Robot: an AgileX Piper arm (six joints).
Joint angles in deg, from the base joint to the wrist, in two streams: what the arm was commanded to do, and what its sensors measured. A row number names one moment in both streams.
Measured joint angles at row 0: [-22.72 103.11 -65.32 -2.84 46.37 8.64]
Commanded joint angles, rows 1 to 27: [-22.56 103.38 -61.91 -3.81 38.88 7.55]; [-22.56 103.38 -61.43 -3.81 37.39 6.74]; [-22.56 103.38 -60.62 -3.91 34.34 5.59]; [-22.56 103.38 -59.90 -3.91 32.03 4.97]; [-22.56 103.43 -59.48 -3.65 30.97 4.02]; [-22.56 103.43 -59.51 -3.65 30.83 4.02]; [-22.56 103.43 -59.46 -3.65 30.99 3.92]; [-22.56 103.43 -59.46 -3.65 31.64 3.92]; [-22.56 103.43 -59.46 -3.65 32.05 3.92]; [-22.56 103.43 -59.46 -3.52 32.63 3.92]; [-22.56 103.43 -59.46 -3.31 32.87 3.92]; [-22.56 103.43 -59.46 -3.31 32.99 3.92]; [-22.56 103.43 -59.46 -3.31 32.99 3.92]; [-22.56 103.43 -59.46 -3.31 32.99 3.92]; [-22.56 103.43 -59.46 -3.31 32.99 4.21]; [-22.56 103.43 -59.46 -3.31 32.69 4.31]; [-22.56 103.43 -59.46 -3.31 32.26 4.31]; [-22.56 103.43 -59.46 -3.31 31.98 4.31]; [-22.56 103.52 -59.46 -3.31 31.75 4.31]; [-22.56 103.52 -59.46 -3.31 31.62 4.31]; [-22.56 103.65 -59.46 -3.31 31.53 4.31]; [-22.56 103.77 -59.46 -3.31 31.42 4.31]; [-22.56 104.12 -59.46 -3.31 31.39 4.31]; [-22.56 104.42 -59.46 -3.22 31.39 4.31]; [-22.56 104.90 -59.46 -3.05 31.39 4.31]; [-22.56 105.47 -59.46 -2.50 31.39 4.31]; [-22.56 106.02 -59.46 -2.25 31.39 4.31]
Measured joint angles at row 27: [-22.72 104.31 -59.57 -3.38 32.01 4.32]
